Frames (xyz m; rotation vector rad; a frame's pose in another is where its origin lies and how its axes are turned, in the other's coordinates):
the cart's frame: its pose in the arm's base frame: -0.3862 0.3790 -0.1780 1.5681 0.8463 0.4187
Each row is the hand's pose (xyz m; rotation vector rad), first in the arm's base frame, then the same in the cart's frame.
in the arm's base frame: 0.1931 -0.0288 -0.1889 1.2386 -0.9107 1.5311
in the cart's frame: 0.0946 0.1450 0.6871 -0.7067 -0.1509 1.6955
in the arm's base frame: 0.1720 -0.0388 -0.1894 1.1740 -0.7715 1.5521
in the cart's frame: 0.0735 0.1385 0.6795 -0.7703 -0.0687 1.5894
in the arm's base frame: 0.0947 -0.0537 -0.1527 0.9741 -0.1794 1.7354
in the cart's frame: 0.0040 0.1522 0.6292 -0.8841 0.3930 1.2161
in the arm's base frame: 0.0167 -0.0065 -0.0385 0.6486 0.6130 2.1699
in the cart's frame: -0.0369 0.2409 0.5206 -0.8545 1.2206 0.8612
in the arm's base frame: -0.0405 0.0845 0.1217 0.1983 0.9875 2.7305
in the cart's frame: -0.0417 0.3801 0.3871 -0.8000 1.9747 0.8645
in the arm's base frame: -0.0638 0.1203 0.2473 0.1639 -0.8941 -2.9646
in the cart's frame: -0.0567 0.4948 0.3221 -0.8703 2.3155 1.0211
